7 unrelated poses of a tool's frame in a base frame.
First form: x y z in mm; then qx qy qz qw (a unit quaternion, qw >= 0).
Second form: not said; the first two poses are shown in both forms.
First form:
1: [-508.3 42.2 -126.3 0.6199 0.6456 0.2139 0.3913]
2: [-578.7 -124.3 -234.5 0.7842 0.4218 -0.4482 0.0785]
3: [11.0 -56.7 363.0 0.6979 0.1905 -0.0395 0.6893]
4: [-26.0 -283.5 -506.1 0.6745 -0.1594 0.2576 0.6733]
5: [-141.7 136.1 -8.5 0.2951 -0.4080 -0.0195 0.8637]
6: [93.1 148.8 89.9 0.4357 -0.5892 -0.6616 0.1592]
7: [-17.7 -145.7 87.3 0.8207 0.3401 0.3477 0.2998]
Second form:
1: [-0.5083 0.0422 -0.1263 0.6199 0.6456 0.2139 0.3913]
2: [-0.5787 -0.1243 -0.2345 0.7842 0.4218 -0.4482 0.0785]
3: [0.0110 -0.0567 0.3630 0.6979 0.1905 -0.0395 0.6893]
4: [-0.0260 -0.2835 -0.5061 0.6745 -0.1594 0.2576 0.6733]
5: [-0.1417 0.1361 -0.0085 0.2951 -0.4080 -0.0195 0.8637]
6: [0.0931 0.1488 0.0899 0.4357 -0.5892 -0.6616 0.1592]
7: [-0.0177 -0.1457 0.0873 0.8207 0.3401 0.3477 0.2998]
